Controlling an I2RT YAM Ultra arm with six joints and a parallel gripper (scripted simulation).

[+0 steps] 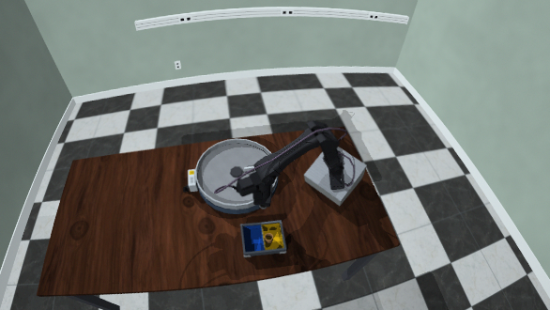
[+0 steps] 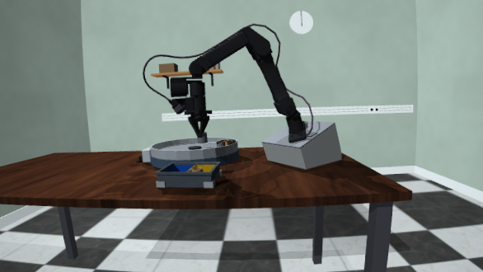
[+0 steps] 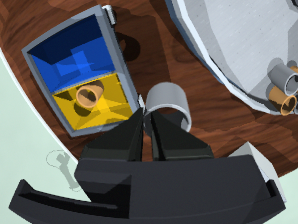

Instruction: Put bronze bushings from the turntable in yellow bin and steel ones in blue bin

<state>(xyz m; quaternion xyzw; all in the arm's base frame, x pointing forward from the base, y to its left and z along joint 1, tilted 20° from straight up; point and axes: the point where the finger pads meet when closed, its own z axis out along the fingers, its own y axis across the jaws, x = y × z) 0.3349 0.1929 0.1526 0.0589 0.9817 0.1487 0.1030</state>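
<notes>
The bin tray lies 10 mm behind my hand, 110 mm to the left of it and 120 mm below it. Also, from my hand: grey turntable 150 mm ahead, 240 mm to the right, 100 mm below; yellow bin 50 mm behind, 100 mm to the left, 130 mm below; blue bin 40 mm ahead, 120 mm to the left, 130 mm below.
</notes>
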